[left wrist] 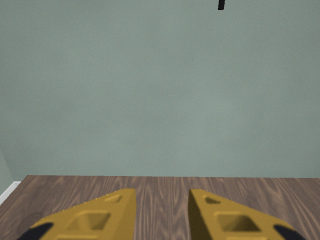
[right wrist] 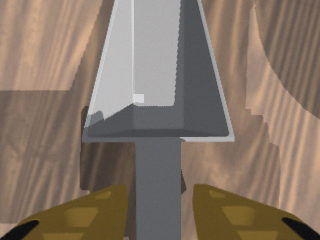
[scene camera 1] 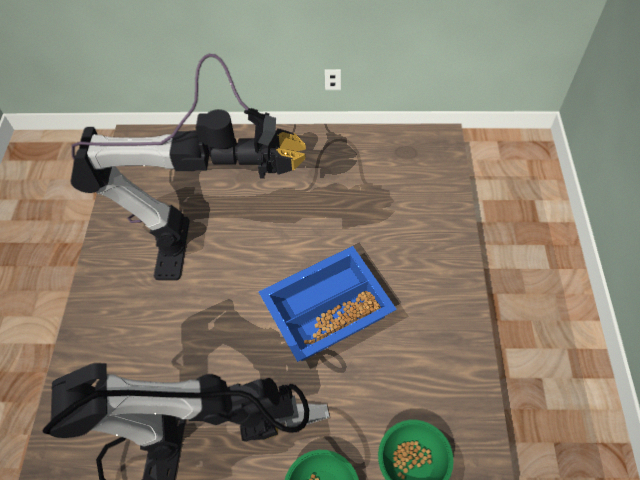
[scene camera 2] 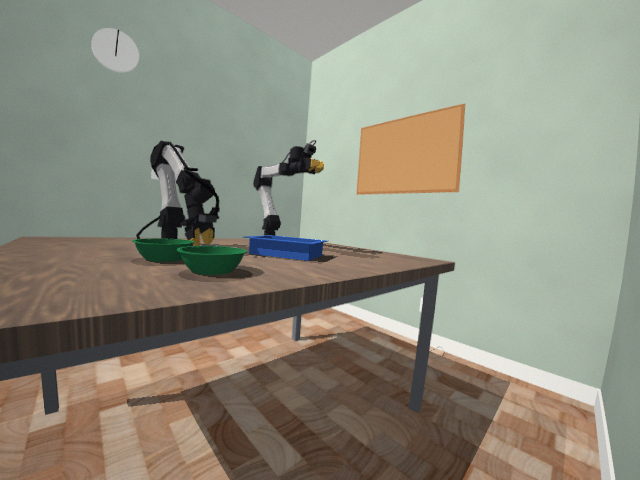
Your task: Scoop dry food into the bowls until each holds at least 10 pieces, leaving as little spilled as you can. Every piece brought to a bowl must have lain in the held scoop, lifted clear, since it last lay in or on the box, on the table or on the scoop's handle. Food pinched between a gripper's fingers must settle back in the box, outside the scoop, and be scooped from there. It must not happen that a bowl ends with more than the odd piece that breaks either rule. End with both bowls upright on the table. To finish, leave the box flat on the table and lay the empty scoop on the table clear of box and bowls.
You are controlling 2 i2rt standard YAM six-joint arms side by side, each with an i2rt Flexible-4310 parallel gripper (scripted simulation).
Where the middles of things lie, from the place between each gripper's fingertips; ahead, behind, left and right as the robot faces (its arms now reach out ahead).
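Scene:
My right gripper: 40 mm short of grey scoop [right wrist: 157,84], 20 mm above it, 10 mm to the right of it. Blue box [scene camera 1: 301,298]: 150 mm ahead of my right hand, 270 mm to the left of it, 10 mm above it.
My left gripper [scene camera 1: 305,151]: 3 cm short of blue box, 19 cm to the left of it, 36 cm above it. Grey scoop: 8 cm behind my left hand, 46 cm to the right of it, 38 cm below it.

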